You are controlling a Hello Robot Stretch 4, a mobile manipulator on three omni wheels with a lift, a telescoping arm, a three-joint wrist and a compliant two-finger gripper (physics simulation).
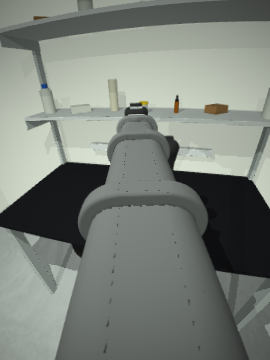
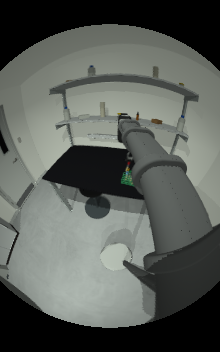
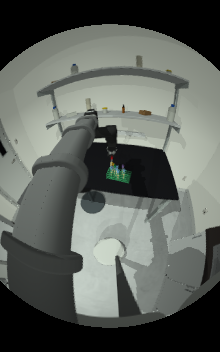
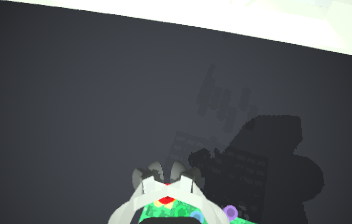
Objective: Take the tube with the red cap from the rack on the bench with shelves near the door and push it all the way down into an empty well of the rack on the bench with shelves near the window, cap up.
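Frame: origin at the robot's base, x ahead, y left, z up, level; metres.
Seen in the pictures: gripper, fingertip midpoint: [image 2: 128, 160] [image 3: 111, 155] [image 4: 167, 174]; robot's base, link origin: [image 2: 114, 255] [image 3: 109, 250].
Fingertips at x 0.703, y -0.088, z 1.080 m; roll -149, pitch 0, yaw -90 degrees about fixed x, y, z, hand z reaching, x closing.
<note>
Offsets run from my fingertips to a thing's top centre. Level surfaces: height alone.
My gripper [image 3: 112, 151] [image 4: 166, 174] is over the black bench top, pointing down, its fingers closed around the tube with the red cap {dx -0.017, dy +0.006, dz +0.012 m} [image 2: 128, 163] [image 3: 111, 158] [image 4: 166, 200]. The tube is upright, cap up, at the left back part of the green rack {dx -0.056, dy -0.053, dz -0.137 m} [image 2: 127, 182] [image 3: 125, 179] [image 4: 150, 214]. Its lower end is hidden among other tubes, so I cannot tell how far it stands clear of the wells. A purple-capped tube [image 3: 123, 168] [image 4: 230, 212] and several blue and yellow ones stand in the rack. The window-side rack does not show.
My arm [image 1: 145, 280] reaches over the bench top {dz -0.194 m} [image 1: 45, 195]. Behind are two shelves with a brown box {dx +0.370, dy -0.363, dz +0.303 m} [image 1: 216, 109], an amber bottle {dx +0.377, dy -0.138, dz +0.355 m} [image 1: 176, 105], a beige cylinder {dx +0.511, dy +0.218, dz +0.441 m} [image 1: 113, 95] and a blue-capped bottle {dx +0.569, dy +0.660, dz +0.441 m} [image 1: 47, 100]. A dark round stool [image 2: 97, 207] stands at the bench front.
</note>
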